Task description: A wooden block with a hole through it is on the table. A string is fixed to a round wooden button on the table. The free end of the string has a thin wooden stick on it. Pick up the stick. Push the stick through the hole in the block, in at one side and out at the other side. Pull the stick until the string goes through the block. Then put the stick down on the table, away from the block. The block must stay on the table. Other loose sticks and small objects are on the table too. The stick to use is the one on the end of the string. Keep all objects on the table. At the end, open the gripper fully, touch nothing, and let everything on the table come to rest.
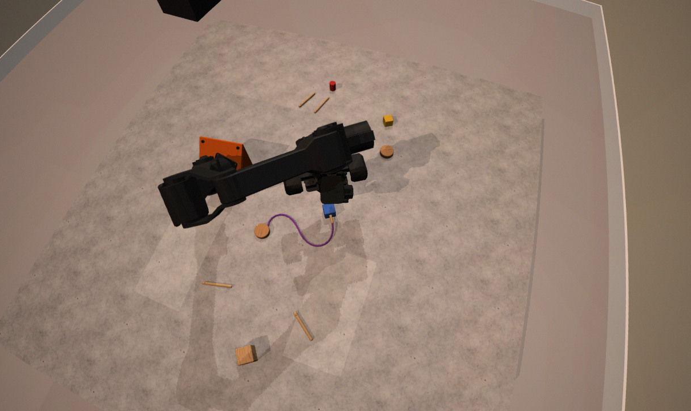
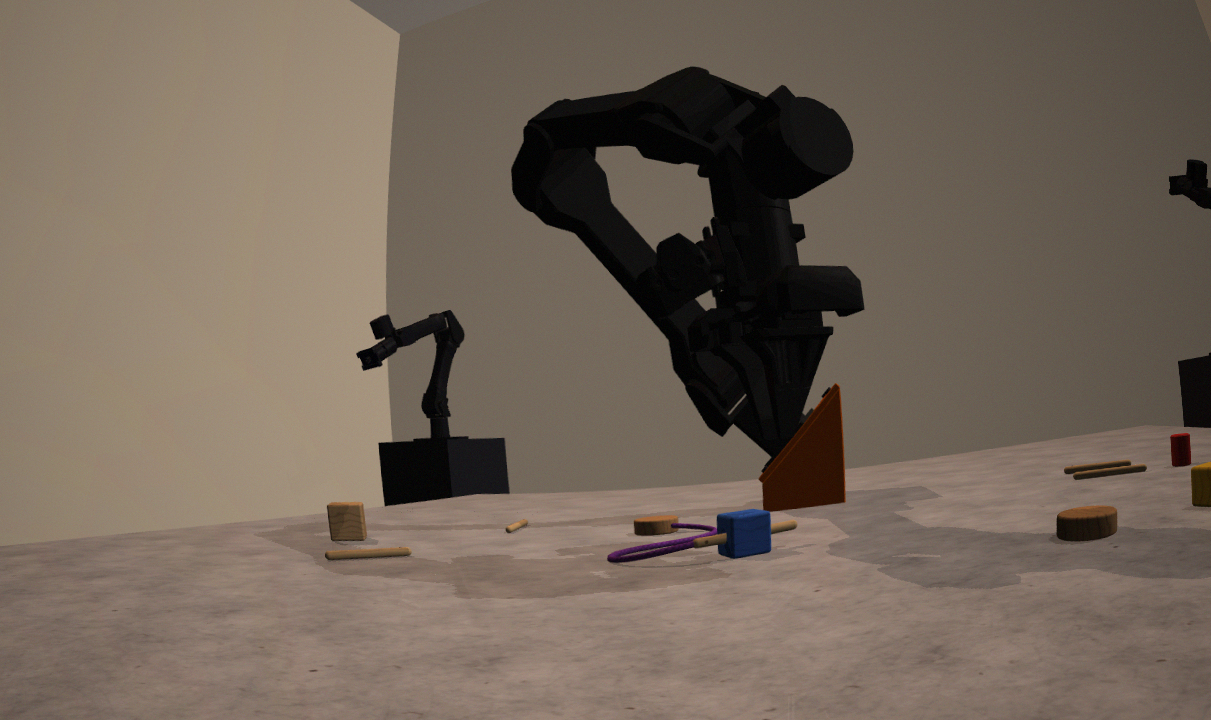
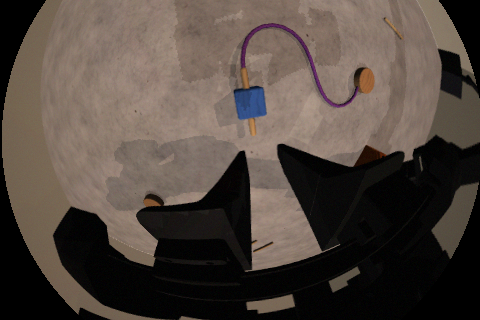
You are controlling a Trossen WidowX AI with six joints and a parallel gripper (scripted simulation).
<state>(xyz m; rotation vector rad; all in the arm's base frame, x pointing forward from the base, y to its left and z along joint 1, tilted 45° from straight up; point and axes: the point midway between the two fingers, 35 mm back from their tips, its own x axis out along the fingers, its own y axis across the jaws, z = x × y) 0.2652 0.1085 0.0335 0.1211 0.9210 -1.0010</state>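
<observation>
Now: the blue block 20 mm ahead of my gripper tip, 20 mm to the right of it and 60 mm below it. From my gripper tip the other things lie so: thin wooden stick 20 mm ahead, 30 mm to the right, 60 mm below; then wooden disc 80 mm ahead, 220 mm to the left, 70 mm below; then round wooden button 120 mm behind, 150 mm to the right, 70 mm below.
</observation>
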